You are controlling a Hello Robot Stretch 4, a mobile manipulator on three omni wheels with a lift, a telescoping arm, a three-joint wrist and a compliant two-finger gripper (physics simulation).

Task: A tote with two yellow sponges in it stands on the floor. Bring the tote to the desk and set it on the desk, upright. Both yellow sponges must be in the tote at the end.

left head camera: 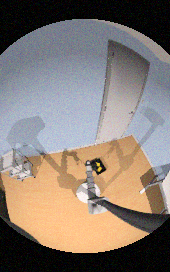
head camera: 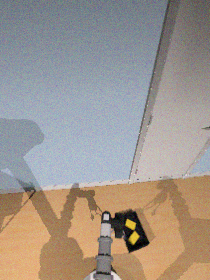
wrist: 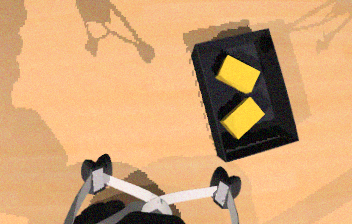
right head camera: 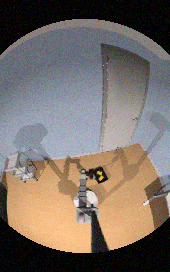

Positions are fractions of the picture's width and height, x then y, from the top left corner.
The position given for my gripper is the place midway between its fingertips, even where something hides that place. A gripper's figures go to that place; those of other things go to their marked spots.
Labels:
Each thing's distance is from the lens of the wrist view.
my gripper (wrist: 0.46,0.77): 0.25 m
black tote (wrist: 0.79,0.57): 0.69 m

